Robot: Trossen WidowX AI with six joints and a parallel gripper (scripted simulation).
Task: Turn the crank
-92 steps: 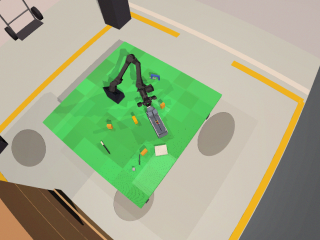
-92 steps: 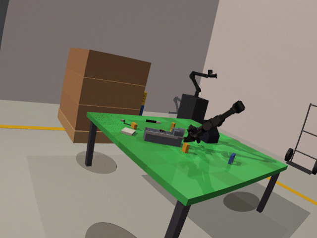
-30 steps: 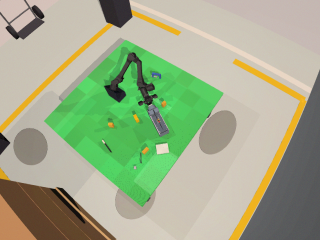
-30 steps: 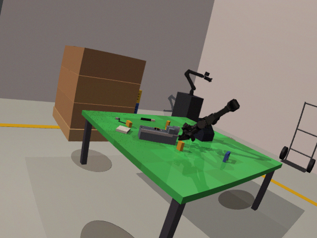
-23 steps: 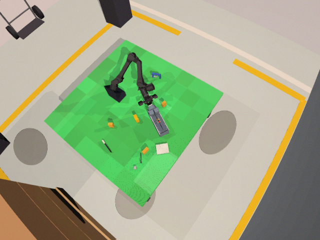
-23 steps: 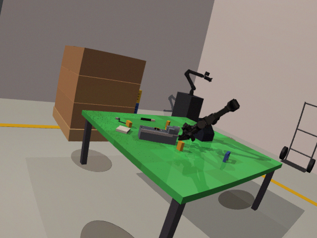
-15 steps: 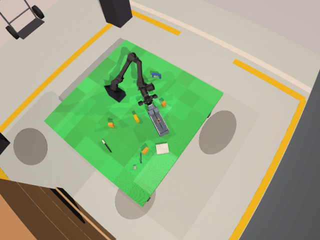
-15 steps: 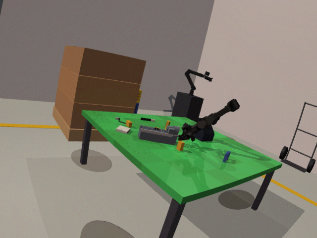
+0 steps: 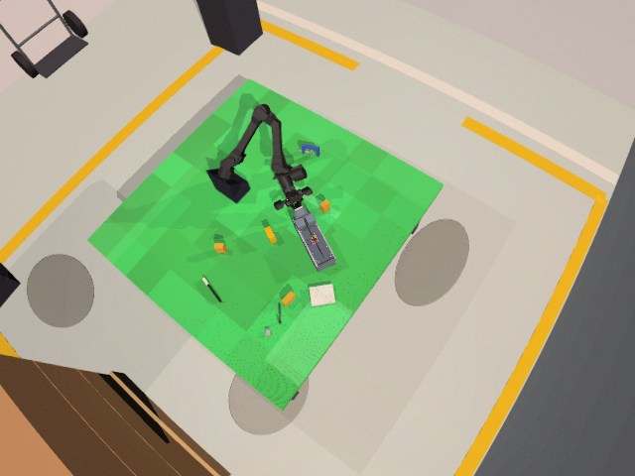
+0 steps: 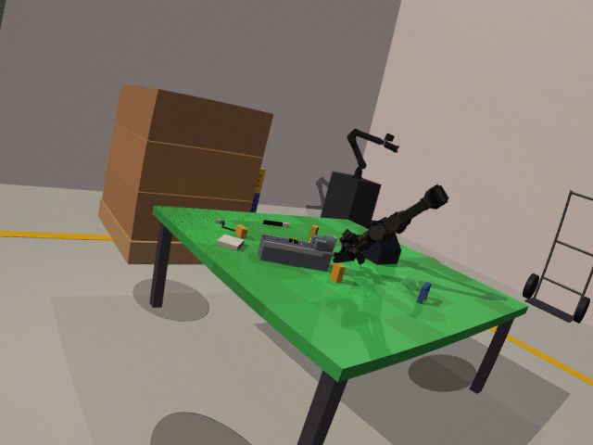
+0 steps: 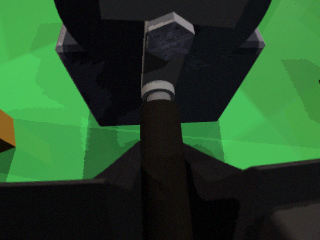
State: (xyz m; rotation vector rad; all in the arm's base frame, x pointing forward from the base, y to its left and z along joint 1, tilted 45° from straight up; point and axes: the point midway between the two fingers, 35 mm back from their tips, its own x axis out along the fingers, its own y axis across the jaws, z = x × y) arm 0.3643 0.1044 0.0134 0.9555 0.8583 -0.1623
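Now: the dark handle 3 cm above my gripper tip, 2 cm behind it and 1 cm to the left of it. From my gripper tip the other things lie so: blue bracket: 33 cm to the left, 18 cm behind; red pointer: 16 cm ahead, 10 cm to the right, 5 cm above; white pad: 30 cm ahead, 27 cm to the right, 2 cm below.
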